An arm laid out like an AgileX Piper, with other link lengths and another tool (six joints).
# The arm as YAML. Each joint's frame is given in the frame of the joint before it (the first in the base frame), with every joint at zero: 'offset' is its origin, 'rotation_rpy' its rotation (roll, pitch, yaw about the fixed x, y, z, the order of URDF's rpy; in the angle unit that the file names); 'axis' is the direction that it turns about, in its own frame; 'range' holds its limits. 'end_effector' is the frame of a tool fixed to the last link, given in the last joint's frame.
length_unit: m
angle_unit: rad
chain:
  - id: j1
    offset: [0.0, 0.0, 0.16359]
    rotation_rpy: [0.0, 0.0, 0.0]
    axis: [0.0, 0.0, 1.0]
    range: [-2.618, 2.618]
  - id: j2
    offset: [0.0, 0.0, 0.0]
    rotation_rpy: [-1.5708, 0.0, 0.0]
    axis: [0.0, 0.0, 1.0]
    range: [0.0, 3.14]
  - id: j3
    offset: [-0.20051, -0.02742, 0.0]
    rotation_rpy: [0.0, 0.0, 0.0]
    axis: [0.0, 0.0, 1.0]
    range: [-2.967, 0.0]
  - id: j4
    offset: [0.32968, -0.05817, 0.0]
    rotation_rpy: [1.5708, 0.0, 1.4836]
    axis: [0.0, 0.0, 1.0]
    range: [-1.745, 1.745]
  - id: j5
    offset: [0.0, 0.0, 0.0]
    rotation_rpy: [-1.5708, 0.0, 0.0]
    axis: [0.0, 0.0, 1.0]
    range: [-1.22, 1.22]
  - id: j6
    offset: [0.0, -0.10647, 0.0]
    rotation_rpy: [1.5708, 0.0, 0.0]
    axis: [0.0, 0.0, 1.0]
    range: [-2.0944, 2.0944]
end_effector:
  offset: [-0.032, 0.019, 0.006]
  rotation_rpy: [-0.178, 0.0, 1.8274]
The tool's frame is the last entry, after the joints.
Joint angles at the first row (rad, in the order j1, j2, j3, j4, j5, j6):
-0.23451, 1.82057, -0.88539, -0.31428, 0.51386, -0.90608
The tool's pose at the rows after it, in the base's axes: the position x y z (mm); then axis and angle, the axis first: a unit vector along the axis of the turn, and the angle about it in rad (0 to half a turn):
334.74, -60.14, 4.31, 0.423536, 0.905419, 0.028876, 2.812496
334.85, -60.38, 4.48, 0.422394, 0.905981, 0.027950, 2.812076
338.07, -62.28, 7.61, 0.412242, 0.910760, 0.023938, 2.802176
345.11, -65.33, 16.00, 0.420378, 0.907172, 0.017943, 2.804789
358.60, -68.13, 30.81, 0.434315, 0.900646, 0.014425, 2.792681
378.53, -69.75, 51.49, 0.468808, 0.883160, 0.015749, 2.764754
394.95, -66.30, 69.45, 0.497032, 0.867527, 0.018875, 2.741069
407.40, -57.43, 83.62, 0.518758, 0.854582, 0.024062, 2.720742
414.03, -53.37, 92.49, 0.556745, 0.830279, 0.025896, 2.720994
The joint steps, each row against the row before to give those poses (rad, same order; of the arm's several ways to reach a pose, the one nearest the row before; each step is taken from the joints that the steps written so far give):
-0.00001, 0.00329, 0.00001, -0.00027, -0.00001, 0.00237
0.00002, -0.00001, -0.00087, -0.00313, 0.00090, 0.00003
0.00000, 0.00001, -0.01318, -0.01519, 0.00379, -0.01009
-0.00001, 0.00000, -0.03466, 0.00021, 0.04333, 0.00980
0.00459, 0.00003, -0.05656, 0.00398, 0.05229, 0.02186
0.01060, 0.00444, -0.07838, 0.00731, 0.06042, 0.06925
0.02037, 0.00389, -0.06470, 0.00379, 0.05064, 0.07039
0.03015, -0.00002, -0.04483, 0.00052, 0.03669, 0.07117
0.01551, -0.00001, -0.02805, 0.00615, 0.04365, 0.09148

